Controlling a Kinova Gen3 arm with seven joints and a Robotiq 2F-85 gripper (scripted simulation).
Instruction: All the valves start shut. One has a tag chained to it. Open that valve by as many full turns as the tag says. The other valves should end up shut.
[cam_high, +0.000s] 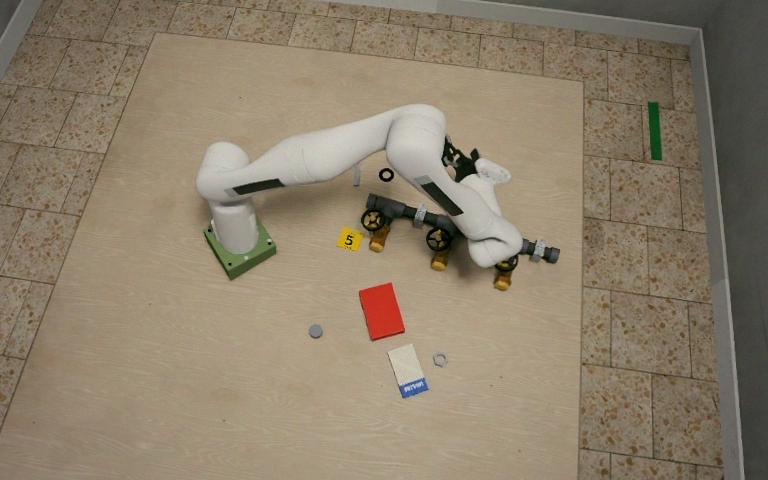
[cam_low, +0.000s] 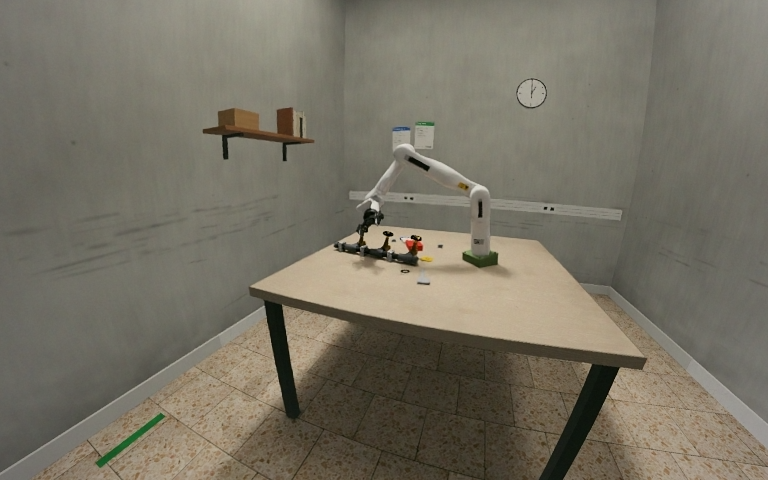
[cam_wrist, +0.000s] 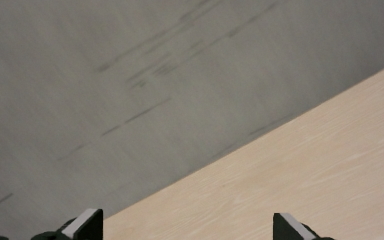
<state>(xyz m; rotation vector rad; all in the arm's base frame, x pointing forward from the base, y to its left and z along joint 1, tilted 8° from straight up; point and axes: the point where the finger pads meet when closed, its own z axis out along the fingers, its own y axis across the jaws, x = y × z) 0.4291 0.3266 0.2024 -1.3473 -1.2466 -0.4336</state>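
The yellow tag lies 23 cm to the right of my hand, 19 cm behind it and 17 cm below it. Round my hand: blue card: 51 cm to the right, 17 cm below, 5 cm ahead; red block: 40 cm to the right, 16 cm below, 6 cm behind; grey disc: 49 cm to the right, 19 cm behind, 16 cm below.
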